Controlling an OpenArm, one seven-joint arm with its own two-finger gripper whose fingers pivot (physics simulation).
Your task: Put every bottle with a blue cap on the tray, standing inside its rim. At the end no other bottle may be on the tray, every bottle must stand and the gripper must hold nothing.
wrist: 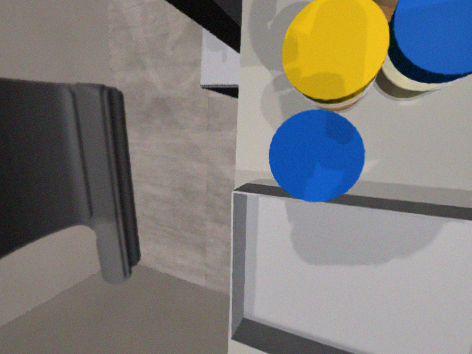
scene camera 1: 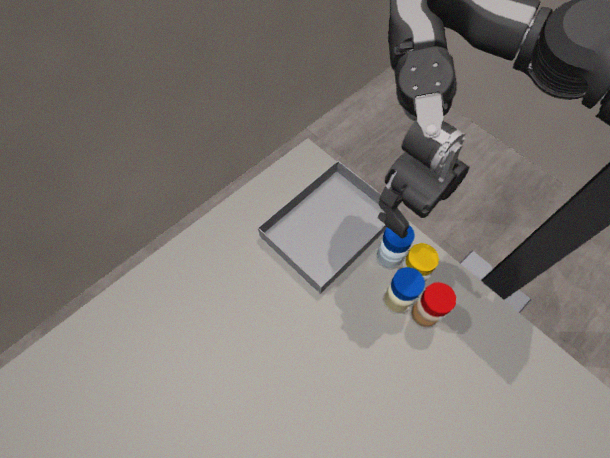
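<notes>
A blue-capped bottle with a clear, pale blue body (scene camera 1: 395,246) (wrist: 317,156) stands just outside the tray's near rim. A second blue-capped bottle with a pale yellow body (scene camera 1: 407,285) (wrist: 440,37) stands farther from the tray. The grey tray (scene camera 1: 295,235) (wrist: 375,300) has no bottle on it. My gripper (scene camera 1: 400,226) is partly open and holds nothing. Its visible fingertip overlaps the edge of the nearer blue cap in the scene view. In the wrist view one dark finger (wrist: 107,200) shows at the left, away from the bottles; the other finger does not show there.
A yellow-capped bottle (scene camera 1: 423,259) (wrist: 336,49) stands between the blue-capped bottles, towards the table edge. A red-capped bottle (scene camera 1: 438,300) stands close beside the second blue one. The table edge (wrist: 237,145) runs close past the tray and bottles. A dark post (scene camera 1: 550,240) rises beyond it.
</notes>
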